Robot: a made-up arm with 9 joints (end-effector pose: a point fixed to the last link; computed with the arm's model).
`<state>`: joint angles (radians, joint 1 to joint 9).
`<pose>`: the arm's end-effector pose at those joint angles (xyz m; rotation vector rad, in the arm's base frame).
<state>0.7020 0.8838 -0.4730 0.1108 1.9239 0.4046 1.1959 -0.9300 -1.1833</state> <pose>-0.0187 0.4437 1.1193 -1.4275 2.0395 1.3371</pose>
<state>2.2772 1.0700 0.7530 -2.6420 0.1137 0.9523 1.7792 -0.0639 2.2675</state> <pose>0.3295 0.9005 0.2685 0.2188 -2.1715 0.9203</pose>
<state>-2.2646 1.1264 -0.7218 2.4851 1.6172 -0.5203 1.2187 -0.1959 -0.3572</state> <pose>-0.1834 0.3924 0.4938 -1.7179 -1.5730 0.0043</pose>
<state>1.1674 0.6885 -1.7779 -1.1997 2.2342 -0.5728 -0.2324 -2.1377 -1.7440</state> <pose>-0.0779 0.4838 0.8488 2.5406 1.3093 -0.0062</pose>
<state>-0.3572 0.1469 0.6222 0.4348 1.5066 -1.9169 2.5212 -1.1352 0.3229</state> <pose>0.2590 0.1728 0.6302 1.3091 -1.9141 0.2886</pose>
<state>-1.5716 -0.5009 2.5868 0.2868 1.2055 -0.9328 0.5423 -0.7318 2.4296</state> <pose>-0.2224 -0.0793 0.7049 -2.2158 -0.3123 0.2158</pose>
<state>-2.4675 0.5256 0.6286 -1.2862 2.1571 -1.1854 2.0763 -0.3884 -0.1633</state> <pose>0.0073 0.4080 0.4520 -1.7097 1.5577 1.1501</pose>
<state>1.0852 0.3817 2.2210 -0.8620 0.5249 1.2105 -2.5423 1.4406 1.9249</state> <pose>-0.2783 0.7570 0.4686 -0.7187 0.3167 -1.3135</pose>
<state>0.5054 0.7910 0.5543 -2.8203 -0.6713 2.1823 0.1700 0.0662 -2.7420</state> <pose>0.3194 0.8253 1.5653 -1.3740 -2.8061 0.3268</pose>
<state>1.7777 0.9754 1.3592 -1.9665 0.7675 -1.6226 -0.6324 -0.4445 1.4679</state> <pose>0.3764 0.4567 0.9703 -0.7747 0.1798 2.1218</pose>
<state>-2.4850 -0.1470 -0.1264 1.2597 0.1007 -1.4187 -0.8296 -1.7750 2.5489</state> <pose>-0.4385 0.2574 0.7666 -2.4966 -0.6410 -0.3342</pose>
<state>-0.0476 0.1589 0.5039 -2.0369 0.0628 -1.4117 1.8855 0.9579 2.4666</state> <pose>-0.3522 -0.1290 0.9848 -0.5779 -1.3719 -1.1832</pose>
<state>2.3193 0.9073 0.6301 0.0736 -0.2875 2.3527 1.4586 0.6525 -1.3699</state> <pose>-0.0655 -0.0895 1.3761 0.2900 -0.2186 -1.5652</pose>
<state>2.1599 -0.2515 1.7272 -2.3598 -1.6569 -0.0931 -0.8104 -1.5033 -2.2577</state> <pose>0.1663 -0.0237 1.1595 -0.7515 -0.0238 0.6459</pose>
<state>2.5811 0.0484 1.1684 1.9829 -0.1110 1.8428 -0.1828 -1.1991 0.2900</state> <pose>0.0303 0.4644 -0.1245 -1.4289 0.5270 -0.4486</pose>
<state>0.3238 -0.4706 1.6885 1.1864 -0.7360 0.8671 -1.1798 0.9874 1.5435</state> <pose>0.2978 0.2836 1.4771 0.6292 0.0297 -2.4964</pose>
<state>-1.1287 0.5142 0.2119 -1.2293 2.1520 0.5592 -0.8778 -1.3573 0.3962</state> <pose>-0.6028 0.2968 0.8292 0.5992 1.6834 1.0523</pose>
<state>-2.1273 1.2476 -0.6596 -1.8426 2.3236 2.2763 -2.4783 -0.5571 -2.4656</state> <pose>-0.7641 0.4433 0.8283 -2.5402 -0.1189 0.2911</pose>
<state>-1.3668 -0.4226 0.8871 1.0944 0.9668 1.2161 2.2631 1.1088 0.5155</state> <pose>0.0506 0.7038 0.9728 0.0278 0.3361 -2.1962</pose>
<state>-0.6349 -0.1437 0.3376 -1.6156 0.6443 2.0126 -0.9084 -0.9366 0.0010</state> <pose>-0.7202 0.1464 0.2611 -1.5538 1.1726 0.3576</pose>
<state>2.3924 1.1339 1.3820 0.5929 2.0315 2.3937 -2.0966 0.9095 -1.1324</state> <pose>-0.1842 0.2691 1.1201 2.0682 -0.9728 0.0060</pose>
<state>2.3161 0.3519 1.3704 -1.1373 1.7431 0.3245 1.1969 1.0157 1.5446</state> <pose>0.3630 0.6617 0.4243 -0.1316 -0.7597 -2.1076</pose>
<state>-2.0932 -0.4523 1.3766 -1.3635 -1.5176 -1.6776 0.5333 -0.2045 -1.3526</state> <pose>0.1744 -0.0017 0.2626 -2.0422 1.0539 0.7524</pose>
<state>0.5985 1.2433 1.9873 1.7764 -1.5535 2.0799 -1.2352 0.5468 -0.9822</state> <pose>0.1001 -0.5283 1.2379 -2.6058 0.2941 -0.7837</pose>
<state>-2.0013 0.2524 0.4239 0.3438 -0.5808 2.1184 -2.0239 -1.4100 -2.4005</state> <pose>0.1541 -0.1172 1.1520 -0.1640 -2.7728 1.0054</pose>
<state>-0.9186 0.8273 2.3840 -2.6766 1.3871 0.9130 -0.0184 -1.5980 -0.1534</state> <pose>-0.5482 -0.1429 0.9914 0.7203 2.1709 1.5170</pose>
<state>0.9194 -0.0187 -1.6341 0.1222 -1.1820 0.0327 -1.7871 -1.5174 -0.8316</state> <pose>0.1045 0.0698 0.3692 0.0620 0.8889 2.1298</pose>
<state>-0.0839 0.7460 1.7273 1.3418 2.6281 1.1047 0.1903 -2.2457 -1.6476</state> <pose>-0.1718 -0.1278 0.4428 0.5384 -1.0013 0.2045</pose>
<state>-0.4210 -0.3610 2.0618 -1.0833 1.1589 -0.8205 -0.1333 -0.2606 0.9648</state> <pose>-0.1595 0.1218 0.6818 -0.0316 1.3733 1.3734</pose>
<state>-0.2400 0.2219 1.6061 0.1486 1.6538 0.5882 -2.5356 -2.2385 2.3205</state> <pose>-0.3179 0.4743 0.6600 2.6965 1.0700 -1.1674</pose>
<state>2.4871 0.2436 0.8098 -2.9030 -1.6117 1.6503 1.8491 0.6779 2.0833</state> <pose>1.0213 0.3474 0.1554 -0.2480 -1.2627 -0.3998</pose>
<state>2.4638 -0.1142 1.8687 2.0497 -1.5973 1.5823 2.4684 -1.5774 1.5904</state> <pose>0.8683 -0.2826 0.6876 -2.3576 0.9754 0.4310</pose>
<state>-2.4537 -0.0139 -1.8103 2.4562 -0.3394 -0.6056 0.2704 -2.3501 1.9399</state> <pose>0.2406 0.5555 0.7092 -1.3637 1.5121 1.0293</pose>
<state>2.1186 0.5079 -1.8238 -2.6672 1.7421 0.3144 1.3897 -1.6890 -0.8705</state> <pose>0.0489 0.2882 1.1109 0.8793 2.4903 -0.1053</pose>
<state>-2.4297 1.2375 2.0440 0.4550 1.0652 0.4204 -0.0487 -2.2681 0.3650</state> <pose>-0.2217 0.2155 0.7503 1.4303 -0.6052 2.0523</pose>
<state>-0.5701 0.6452 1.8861 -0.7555 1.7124 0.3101 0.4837 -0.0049 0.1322</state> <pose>-0.5612 0.2764 0.9629 -0.1729 0.4319 0.6740</pose>
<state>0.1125 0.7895 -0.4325 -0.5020 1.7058 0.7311 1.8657 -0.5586 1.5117</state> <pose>-0.4870 0.4659 1.0577 1.0990 0.1787 0.6752</pose>
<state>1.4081 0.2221 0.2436 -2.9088 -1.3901 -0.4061 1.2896 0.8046 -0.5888</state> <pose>0.3971 0.2756 1.0696 1.0922 0.2341 -0.1156</pose>
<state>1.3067 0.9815 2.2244 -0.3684 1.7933 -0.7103 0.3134 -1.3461 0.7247</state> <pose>0.0269 0.2253 0.8045 -2.0948 -1.8697 0.1034</pose>
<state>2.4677 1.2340 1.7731 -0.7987 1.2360 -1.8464 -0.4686 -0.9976 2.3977</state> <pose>0.0577 0.5441 0.9001 1.8958 0.5412 -1.2961</pose>
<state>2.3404 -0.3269 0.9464 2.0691 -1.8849 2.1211 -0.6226 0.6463 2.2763</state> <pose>0.5775 0.3319 -0.0893 1.1865 -0.7800 1.4051</pose>
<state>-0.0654 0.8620 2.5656 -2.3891 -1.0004 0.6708 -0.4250 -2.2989 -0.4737</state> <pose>-0.6242 0.6322 0.7355 0.2265 1.7213 -2.1800</pose>
